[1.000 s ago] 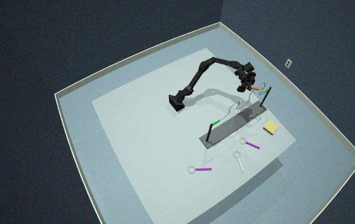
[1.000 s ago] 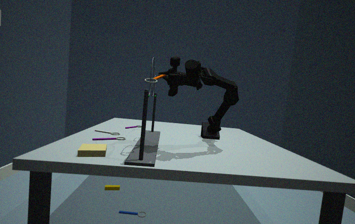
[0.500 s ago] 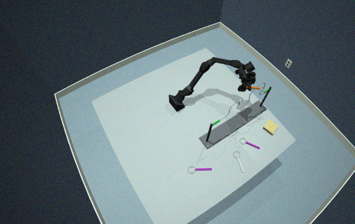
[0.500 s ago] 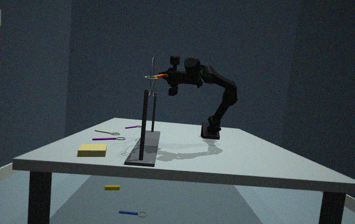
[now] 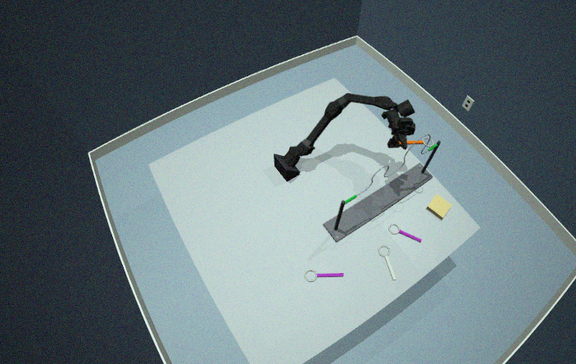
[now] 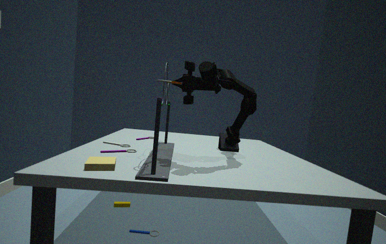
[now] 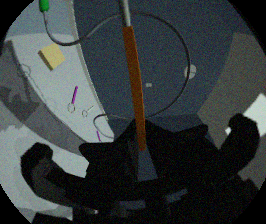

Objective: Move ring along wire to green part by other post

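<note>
Now: the orange-handled ring 90 mm to the left of my gripper tip, 10 mm below it and 10 mm ahead of it. Also, from my gripper tip: yellow block 850 mm below, 520 mm to the right, 270 mm ahead; then blue-handled ring 860 mm below, 210 mm to the right, 70 mm ahead; then white-handled ring 360 mm below, 270 mm ahead, 250 mm to the right.
</note>
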